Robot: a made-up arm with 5 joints.
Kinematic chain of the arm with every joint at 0, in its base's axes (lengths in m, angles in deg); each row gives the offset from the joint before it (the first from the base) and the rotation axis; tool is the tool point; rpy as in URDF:
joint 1: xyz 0 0 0.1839 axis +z
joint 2: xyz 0 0 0 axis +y
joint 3: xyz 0.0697 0 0.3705 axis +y
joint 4: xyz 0.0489 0 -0.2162 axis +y
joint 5: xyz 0.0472 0 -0.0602 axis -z
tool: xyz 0 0 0 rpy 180 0 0
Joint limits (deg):
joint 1: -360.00..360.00
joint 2: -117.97..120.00
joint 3: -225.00..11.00
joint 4: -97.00..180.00
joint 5: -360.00..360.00
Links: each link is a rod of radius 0.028 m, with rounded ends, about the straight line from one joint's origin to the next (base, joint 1, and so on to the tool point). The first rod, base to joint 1, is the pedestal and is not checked.
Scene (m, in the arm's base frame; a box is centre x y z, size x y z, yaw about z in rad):
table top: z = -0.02
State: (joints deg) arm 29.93 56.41 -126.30 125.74 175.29
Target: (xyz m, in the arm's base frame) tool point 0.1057 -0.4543 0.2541
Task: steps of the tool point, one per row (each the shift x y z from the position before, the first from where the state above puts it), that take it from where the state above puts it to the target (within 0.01 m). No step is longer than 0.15 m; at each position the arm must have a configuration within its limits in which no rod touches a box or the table.
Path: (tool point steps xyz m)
1: 0.0417 -0.1186 0.0026
2: 0.0125 -0.1231 0.0027
3: -0.0164 -0.1205 0.0028
4: -0.0436 -0.1114 0.0030
5: -0.0671 -0.0961 0.0031
6: -0.0862 -0.0761 0.0034
7: -0.0996 -0.0527 0.0034
8: -0.1068 -0.0271 0.0036

